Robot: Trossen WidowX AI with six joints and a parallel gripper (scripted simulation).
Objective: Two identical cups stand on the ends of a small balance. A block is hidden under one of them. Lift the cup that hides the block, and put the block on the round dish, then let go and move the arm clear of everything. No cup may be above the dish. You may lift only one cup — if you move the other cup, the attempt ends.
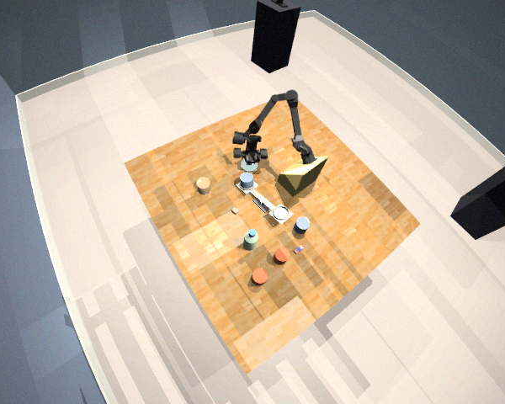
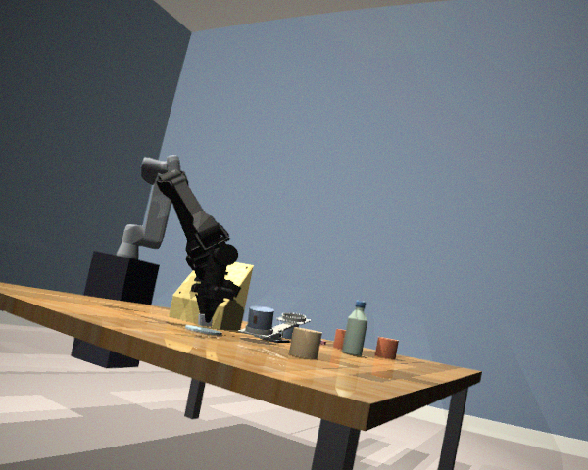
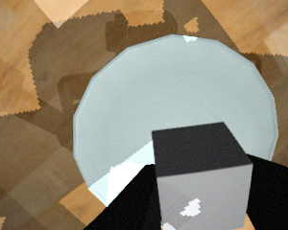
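Right now my gripper tip is 2 cm above the round dish. The rest, counted from my gripper tip: balance 12 cm ahead, 24 cm to the left; balance beam 11 cm ahead, 24 cm to the left, 1 cm above; beige cylinder 29 cm ahead, 3 cm to the right, 1 cm above.
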